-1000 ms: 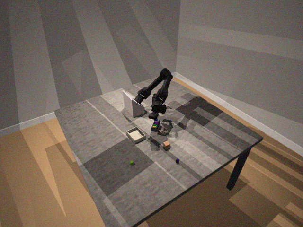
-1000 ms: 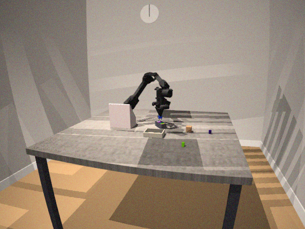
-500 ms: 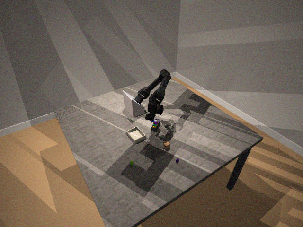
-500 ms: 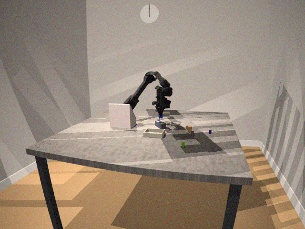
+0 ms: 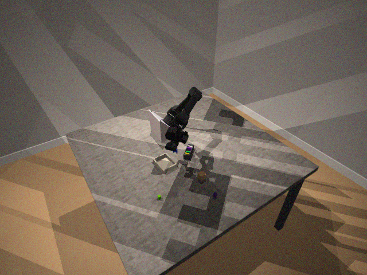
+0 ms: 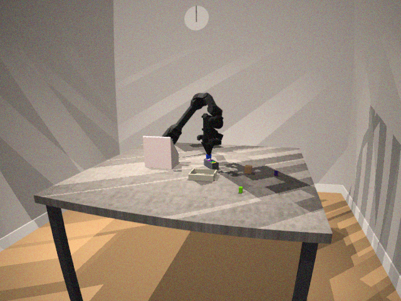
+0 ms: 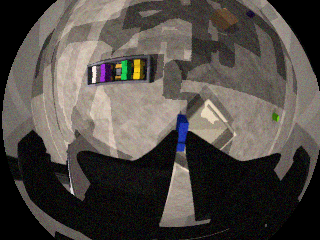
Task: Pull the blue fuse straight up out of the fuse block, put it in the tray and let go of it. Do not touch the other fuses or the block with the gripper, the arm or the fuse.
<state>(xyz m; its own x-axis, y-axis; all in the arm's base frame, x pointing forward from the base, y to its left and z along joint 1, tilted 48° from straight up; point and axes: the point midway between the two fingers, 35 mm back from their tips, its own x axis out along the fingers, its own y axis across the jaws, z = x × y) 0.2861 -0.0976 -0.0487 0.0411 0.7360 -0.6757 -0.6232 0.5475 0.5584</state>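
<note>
Now: gripper tip 10 cm above the white tray, 7 cm to the left of it and 2 cm past it. Also, from my gripper tip: blue fuse 1 cm below.
</note>
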